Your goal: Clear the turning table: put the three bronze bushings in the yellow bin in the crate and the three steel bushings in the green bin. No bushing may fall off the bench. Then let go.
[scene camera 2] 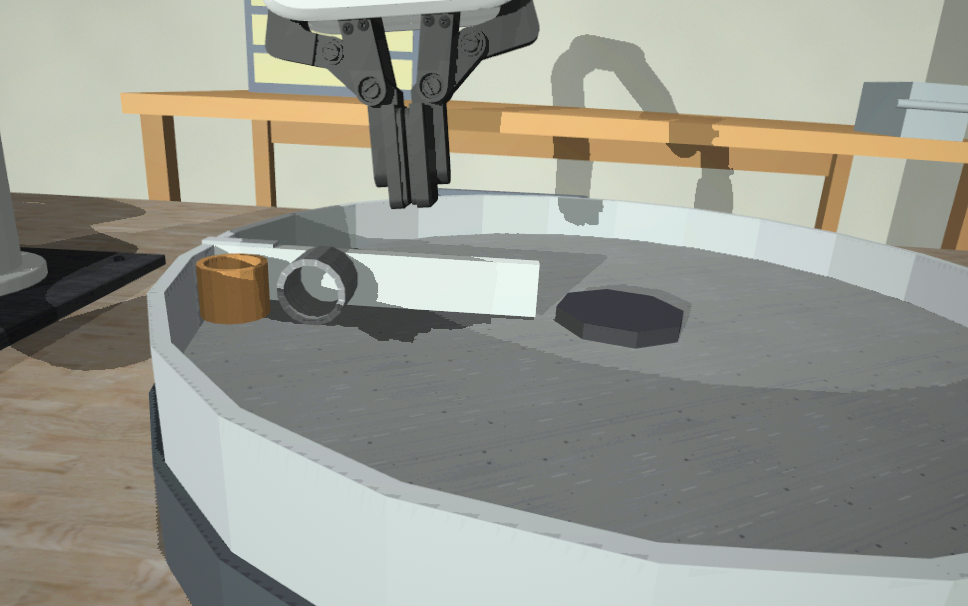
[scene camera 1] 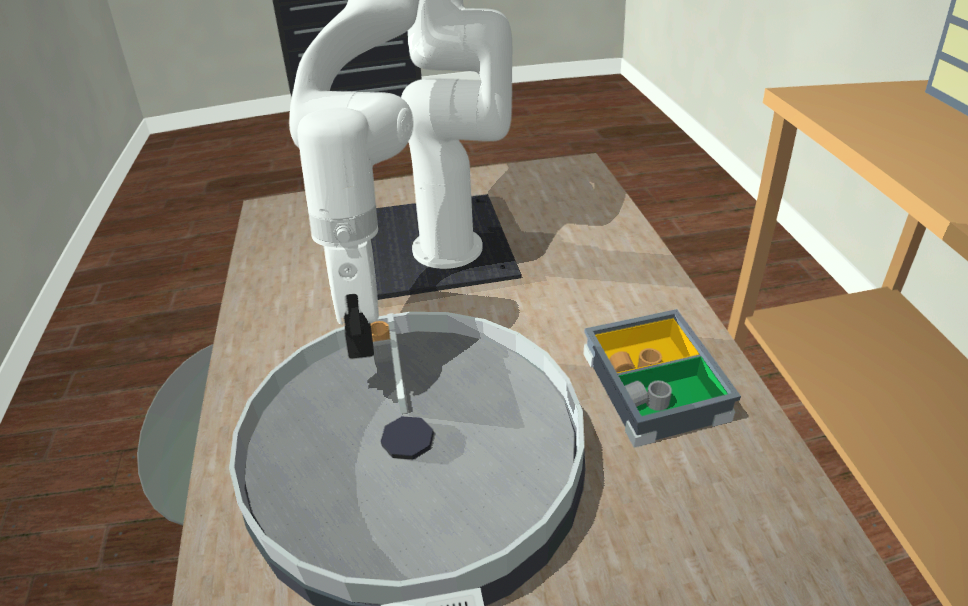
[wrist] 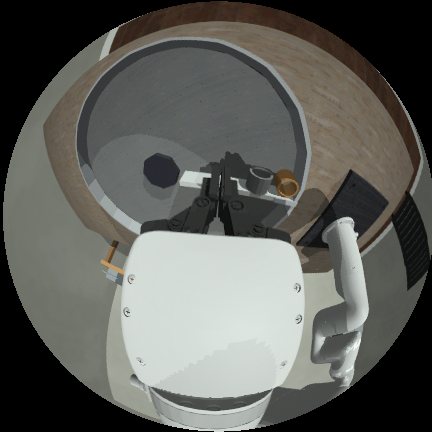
Labels:
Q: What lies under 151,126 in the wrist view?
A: A turning table.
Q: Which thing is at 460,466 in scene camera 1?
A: A turning table.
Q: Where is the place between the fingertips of the gripper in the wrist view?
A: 219,176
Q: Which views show the gripper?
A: Scene camera 2, scene camera 1 and the wrist view: all of them.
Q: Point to a crate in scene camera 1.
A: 702,395

